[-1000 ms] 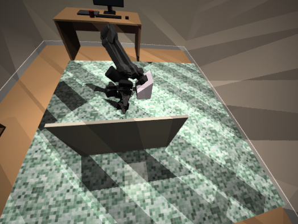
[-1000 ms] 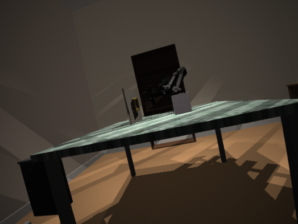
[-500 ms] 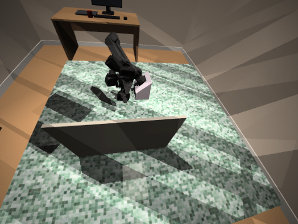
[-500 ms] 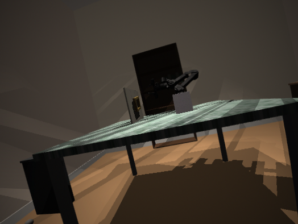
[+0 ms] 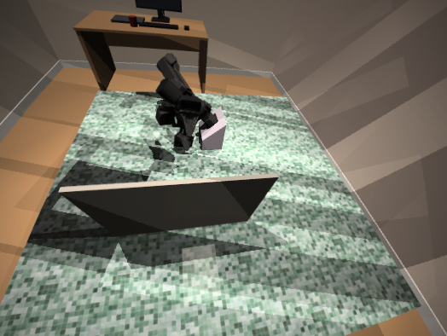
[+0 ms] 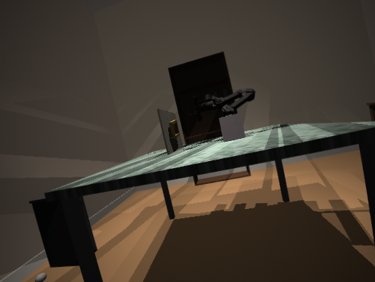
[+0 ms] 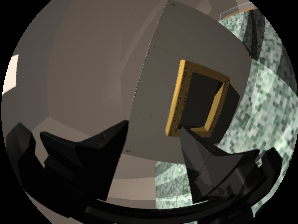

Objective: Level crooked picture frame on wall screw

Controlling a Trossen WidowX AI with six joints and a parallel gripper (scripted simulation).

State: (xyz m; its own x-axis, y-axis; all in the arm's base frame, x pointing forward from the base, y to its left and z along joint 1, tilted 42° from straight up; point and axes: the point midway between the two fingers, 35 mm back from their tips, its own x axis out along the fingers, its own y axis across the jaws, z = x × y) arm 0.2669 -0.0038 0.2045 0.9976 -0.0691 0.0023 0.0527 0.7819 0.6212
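Now: gripper tip 130 mm short of the gold picture frame, 20 mm to the left of it and 110 mm above it. The rest, counted from my gripper tip: grey wall panel 140 mm ahead, 30 mm to the right, 120 mm below.
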